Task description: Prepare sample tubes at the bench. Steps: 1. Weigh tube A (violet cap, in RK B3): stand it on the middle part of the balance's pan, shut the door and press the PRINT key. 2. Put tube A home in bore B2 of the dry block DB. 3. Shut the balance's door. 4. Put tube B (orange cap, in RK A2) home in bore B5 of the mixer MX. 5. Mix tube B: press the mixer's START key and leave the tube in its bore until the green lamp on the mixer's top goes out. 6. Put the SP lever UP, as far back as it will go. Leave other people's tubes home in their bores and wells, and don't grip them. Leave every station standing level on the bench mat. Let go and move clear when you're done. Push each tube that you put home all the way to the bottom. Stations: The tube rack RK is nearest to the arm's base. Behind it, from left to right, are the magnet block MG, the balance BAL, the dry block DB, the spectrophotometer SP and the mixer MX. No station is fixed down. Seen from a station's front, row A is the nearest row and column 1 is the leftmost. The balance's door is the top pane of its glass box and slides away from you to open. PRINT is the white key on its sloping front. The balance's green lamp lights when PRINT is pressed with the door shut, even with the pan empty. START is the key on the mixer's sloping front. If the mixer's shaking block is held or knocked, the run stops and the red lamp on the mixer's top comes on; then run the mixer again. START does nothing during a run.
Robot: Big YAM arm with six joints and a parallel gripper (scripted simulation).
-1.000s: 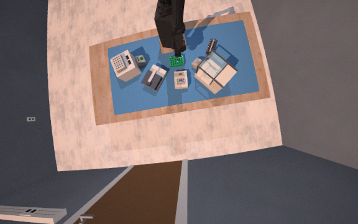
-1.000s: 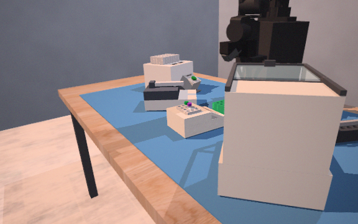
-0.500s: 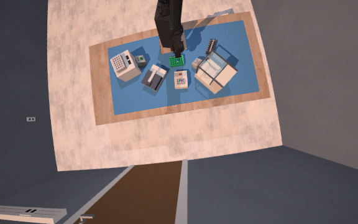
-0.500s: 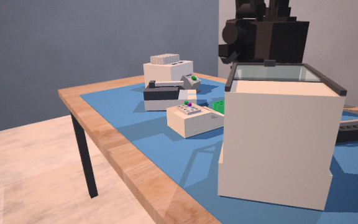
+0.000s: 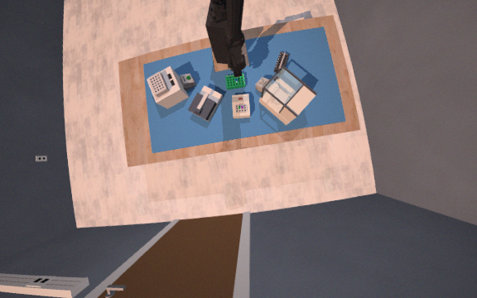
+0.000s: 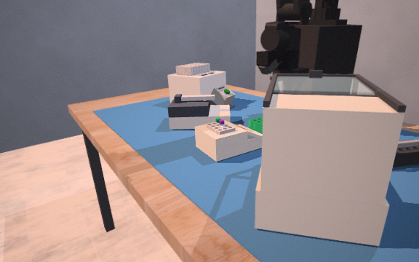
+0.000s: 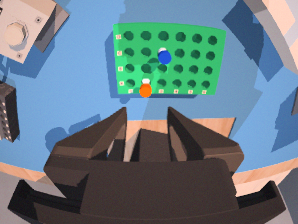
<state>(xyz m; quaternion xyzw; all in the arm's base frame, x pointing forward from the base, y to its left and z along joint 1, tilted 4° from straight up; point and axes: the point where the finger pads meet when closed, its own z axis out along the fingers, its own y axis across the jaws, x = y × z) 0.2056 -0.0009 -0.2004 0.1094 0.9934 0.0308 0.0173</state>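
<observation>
My hand is 8 cm above the orange-capped tube. From my hand the other things lie so: dry block: 20 cm ahead, 6 cm to the right, 7 cm below; rack: 2 cm ahead, 3 cm to the right, 9 cm below; blue-capped tube: 3 cm ahead, 2 cm to the right, 8 cm below.
</observation>
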